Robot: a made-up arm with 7 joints. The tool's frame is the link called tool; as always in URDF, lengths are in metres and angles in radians. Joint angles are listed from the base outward.
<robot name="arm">
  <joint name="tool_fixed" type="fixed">
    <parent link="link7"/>
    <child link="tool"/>
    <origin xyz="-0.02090 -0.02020 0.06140" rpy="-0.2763 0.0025 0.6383"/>
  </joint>
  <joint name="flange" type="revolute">
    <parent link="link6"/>
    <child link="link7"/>
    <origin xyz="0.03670 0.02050 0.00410"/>
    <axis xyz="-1 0 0"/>
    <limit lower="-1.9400" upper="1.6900"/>
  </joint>
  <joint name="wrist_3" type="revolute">
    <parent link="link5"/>
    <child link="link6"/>
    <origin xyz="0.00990 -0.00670 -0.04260"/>
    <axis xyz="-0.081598 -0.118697 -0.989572"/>
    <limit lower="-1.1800" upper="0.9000"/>
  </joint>
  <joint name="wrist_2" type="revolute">
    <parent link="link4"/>
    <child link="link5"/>
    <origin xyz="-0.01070 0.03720 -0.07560"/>
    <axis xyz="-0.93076 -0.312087 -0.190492"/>
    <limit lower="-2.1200" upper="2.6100"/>
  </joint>
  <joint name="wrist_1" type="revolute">
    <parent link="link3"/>
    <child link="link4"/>
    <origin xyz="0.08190 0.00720 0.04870"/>
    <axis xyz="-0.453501 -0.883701 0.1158"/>
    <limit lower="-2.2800" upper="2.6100"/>
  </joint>
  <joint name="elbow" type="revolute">
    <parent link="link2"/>
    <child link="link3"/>
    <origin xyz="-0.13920 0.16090 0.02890"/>
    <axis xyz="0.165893 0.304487 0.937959"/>
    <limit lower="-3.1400" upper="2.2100"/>
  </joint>
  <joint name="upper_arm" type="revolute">
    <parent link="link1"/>
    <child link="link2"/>
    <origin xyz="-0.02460 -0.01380 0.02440"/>
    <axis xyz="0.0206 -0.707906 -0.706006"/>
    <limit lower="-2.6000" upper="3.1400"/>
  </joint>
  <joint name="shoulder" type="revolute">
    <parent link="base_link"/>
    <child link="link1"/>
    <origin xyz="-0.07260 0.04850 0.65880"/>
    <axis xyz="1 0 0"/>
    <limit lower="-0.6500" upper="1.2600"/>
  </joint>
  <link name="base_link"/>
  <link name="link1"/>
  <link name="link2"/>
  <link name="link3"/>
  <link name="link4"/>
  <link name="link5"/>
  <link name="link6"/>
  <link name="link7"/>
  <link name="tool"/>
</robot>
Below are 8 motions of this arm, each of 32 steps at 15 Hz.
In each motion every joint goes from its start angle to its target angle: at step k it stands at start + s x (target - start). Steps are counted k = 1, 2, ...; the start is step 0. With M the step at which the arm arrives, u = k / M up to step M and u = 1 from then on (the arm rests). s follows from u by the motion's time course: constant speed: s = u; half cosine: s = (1 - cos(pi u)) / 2; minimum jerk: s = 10 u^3 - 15 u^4 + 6 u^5.
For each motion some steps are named. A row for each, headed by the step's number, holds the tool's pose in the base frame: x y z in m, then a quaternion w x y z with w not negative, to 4 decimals.
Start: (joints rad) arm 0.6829 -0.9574 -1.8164 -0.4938 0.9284 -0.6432 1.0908
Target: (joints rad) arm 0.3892 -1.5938 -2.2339 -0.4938 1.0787 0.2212 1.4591
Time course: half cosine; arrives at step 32
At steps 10, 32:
10: -0.1415 0.0142 0.7596 0.4963 -0.6039 0.5490 0.2960
32: -0.0762 -0.0552 0.7667 0.1007 -0.7811 0.6099 -0.0880

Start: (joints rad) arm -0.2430 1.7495 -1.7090 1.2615 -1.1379 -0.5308 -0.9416
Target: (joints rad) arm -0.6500 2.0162 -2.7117 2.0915 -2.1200 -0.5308 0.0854
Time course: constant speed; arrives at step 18
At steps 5, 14, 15, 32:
5: -0.1543 0.2448 0.5430 0.4235 -0.5231 -0.5834 -0.4545
14: -0.0597 0.3039 0.4911 0.3875 -0.4386 -0.4356 -0.6839
15: -0.0484 0.3077 0.4889 0.3872 -0.4192 -0.4232 -0.7037
32: -0.0160 0.3165 0.4868 0.3917 -0.3523 -0.3921 -0.7541

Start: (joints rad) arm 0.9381 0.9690 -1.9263 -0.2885 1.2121 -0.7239 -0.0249
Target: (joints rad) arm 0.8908 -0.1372 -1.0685 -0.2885 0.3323 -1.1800 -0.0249
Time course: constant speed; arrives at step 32
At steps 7, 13, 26, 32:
7: -0.1574 0.0591 0.7848 0.8102 0.2357 0.3619 -0.3963
13: -0.1530 0.0489 0.7850 0.9175 0.2099 0.2443 -0.2334
26: -0.1444 0.0456 0.7912 0.9545 0.2285 -0.0114 0.1910
32: -0.1466 0.0499 0.7961 0.8764 0.2703 -0.1115 0.3827

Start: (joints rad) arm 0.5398 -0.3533 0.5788 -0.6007 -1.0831 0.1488 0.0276
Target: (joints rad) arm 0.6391 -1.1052 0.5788 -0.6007 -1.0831 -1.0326 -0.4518
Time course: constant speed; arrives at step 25
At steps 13, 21, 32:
13: -0.3029 0.1068 0.8315 0.1035 0.8115 0.3846 0.4276
21: -0.3184 0.0567 0.8471 0.1100 -0.8538 -0.3837 -0.3342
32: -0.3213 0.0297 0.8564 0.2134 -0.8569 -0.3831 -0.2710

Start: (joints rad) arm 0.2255 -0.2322 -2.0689 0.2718 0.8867 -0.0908 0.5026
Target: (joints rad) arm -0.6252 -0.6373 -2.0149 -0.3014 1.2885 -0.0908 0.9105
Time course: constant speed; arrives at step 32
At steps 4, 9, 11, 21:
4: -0.2017 0.0355 0.7845 0.3409 -0.5863 0.5113 -0.5278
9: -0.1927 0.0482 0.7839 0.2945 -0.6098 0.5125 -0.5280
11: -0.1892 0.0535 0.7831 0.2745 -0.6186 0.5134 -0.5277
21: -0.1739 0.0809 0.7738 0.1610 -0.6548 0.5208 -0.5236

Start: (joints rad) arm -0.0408 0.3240 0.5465 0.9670 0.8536 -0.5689 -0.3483
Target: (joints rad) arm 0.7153 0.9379 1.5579 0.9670 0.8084 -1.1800 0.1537
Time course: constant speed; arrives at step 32
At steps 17, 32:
17: -0.0610 0.3167 0.7980 0.5514 -0.6018 -0.4074 0.4096
32: -0.0461 0.2929 0.8800 0.4595 -0.6475 -0.4786 0.3749

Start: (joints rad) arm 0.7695 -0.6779 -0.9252 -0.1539 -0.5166 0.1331 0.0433
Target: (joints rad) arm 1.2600 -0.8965 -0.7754 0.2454 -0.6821 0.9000 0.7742
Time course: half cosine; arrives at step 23
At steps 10, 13, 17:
10: -0.1546 0.0068 0.7807 0.9182 0.3233 0.1571 0.1667
13: -0.1461 -0.0022 0.7787 0.9162 0.2871 0.2024 0.1928
17: -0.1356 -0.0105 0.7742 0.9074 0.2462 0.2518 0.2292

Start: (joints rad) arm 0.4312 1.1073 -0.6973 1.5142 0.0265 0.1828 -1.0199
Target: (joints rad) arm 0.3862 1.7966 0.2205 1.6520 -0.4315 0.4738 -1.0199
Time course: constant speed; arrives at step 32
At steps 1, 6, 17, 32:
1: -0.1632 0.0710 0.7830 0.5506 -0.5624 -0.5395 -0.2992
6: -0.1428 0.0643 0.7884 0.5203 -0.5502 -0.5920 -0.2758
17: -0.0996 0.0469 0.8090 0.4519 -0.5221 -0.6919 -0.2109
32: -0.0476 0.0217 0.8537 0.3702 -0.4800 -0.7894 -0.0965

